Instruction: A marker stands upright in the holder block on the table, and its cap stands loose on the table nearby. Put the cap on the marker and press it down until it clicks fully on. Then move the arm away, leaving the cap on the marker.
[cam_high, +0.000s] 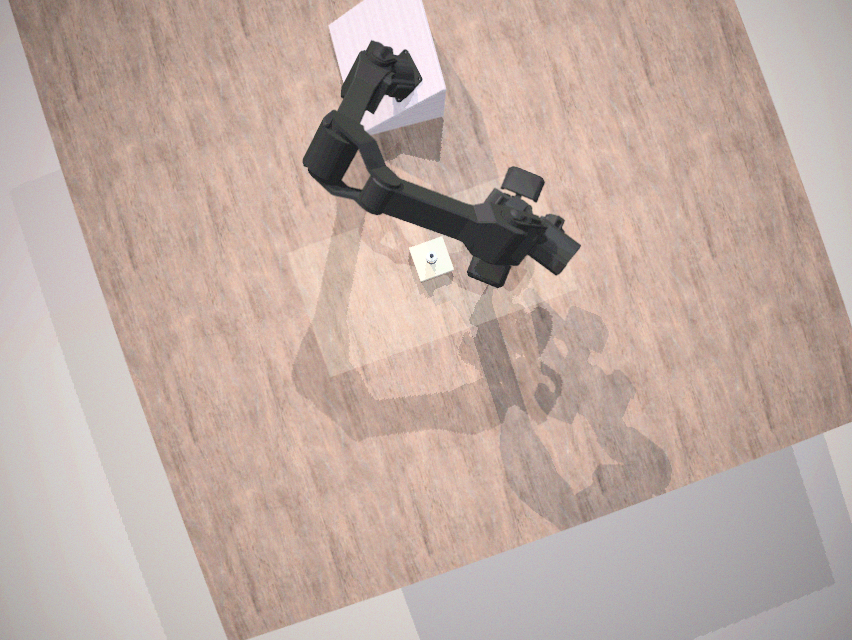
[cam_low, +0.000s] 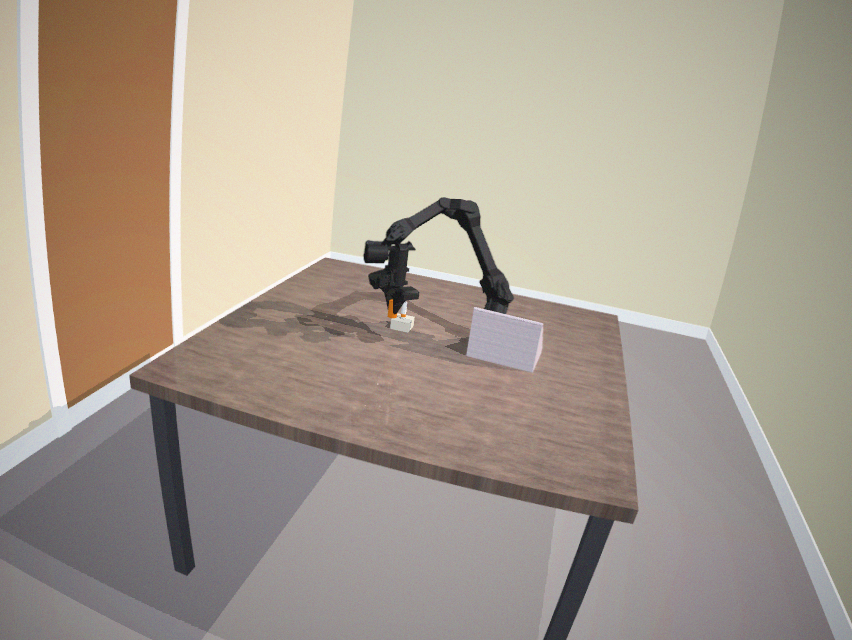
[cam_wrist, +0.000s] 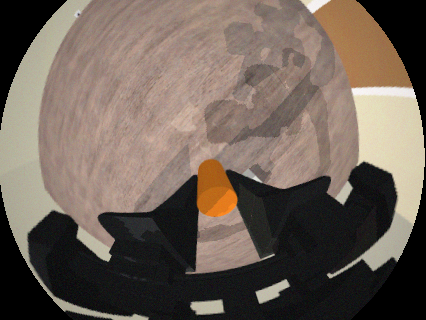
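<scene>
The holder block is 12 cm to the right of my gripper tip, 8 cm below it and 2 cm behind it. Also, from my gripper tip: orange cap: 1 cm above.
</scene>
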